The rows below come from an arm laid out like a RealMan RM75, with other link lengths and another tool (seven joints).
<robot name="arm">
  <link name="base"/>
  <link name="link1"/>
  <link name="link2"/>
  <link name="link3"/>
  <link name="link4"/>
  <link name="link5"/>
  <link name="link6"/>
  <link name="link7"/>
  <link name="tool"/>
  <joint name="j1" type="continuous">
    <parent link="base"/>
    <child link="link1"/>
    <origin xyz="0 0 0.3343" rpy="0 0 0"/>
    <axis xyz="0 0 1"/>
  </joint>
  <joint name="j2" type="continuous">
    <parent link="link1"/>
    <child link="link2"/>
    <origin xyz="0 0 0" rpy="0 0 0"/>
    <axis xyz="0 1 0"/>
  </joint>
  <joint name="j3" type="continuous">
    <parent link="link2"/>
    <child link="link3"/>
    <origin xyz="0 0 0.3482" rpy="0 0 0"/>
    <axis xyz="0 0 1"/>
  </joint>
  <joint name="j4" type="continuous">
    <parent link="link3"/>
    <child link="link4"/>
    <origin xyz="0 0 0" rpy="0 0 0"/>
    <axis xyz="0 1 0"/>
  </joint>
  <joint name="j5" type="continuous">
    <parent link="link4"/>
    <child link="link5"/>
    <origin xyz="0 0 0.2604" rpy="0 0 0"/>
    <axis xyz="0 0 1"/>
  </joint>
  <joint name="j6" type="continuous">
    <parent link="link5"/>
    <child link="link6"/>
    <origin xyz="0 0 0" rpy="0 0 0"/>
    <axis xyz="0 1 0"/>
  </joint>
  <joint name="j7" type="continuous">
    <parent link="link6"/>
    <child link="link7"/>
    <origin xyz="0 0 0.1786" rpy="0 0 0"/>
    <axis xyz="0 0 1"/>
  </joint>
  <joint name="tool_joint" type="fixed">
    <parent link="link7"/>
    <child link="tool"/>
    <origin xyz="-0.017 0.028 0.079" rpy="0 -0.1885 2.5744"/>
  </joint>
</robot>
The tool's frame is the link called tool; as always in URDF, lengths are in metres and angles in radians. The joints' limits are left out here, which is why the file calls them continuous.
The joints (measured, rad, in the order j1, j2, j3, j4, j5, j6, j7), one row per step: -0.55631, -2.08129, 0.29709, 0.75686, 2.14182, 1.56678, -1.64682; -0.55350, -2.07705, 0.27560, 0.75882, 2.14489, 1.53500, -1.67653; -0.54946, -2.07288, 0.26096, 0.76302, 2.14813, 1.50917, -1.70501; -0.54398, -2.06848, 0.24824, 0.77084, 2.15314, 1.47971, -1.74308; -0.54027, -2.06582, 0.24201, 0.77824, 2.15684, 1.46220, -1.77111; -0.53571, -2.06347, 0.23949, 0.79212, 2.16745, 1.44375, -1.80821; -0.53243, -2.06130, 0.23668, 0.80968, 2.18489, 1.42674, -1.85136; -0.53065, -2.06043, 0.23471, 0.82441, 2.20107, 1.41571, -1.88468; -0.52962, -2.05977, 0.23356, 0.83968, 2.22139, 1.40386, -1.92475; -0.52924, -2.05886, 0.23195, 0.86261, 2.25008, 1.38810, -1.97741; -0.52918, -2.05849, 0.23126, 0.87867, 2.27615, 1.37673, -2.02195; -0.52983, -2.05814, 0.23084, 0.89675, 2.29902, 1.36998, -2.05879
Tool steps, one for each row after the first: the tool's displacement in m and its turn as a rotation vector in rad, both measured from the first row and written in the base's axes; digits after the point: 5 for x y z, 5 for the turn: -0.00952, 0.00697, 0.00809, 0.02696, -0.00736, 0.05562; -0.01832, 0.01185, 0.01546, 0.04749, -0.01257, 0.10355; -0.02866, 0.01666, 0.02396, 0.06806, -0.01839, 0.16029; -0.03502, 0.01933, 0.02972, 0.07971, -0.02279, 0.19684; -0.04258, 0.02140, 0.03568, 0.08715, -0.02223, 0.23925; -0.05028, 0.02317, 0.04182, 0.09151, -0.01972, 0.28456; -0.05573, 0.02411, 0.04600, 0.09297, -0.01671, 0.31792; -0.06138, 0.02502, 0.04978, 0.09162, -0.01464, 0.35648; -0.06879, 0.02660, 0.05574, 0.09305, -0.00906, 0.40647; -0.07472, 0.02715, 0.05925, 0.09048, -0.00612, 0.44867; -0.07907, 0.02774, 0.06340, 0.09038, -0.00064, 0.48090
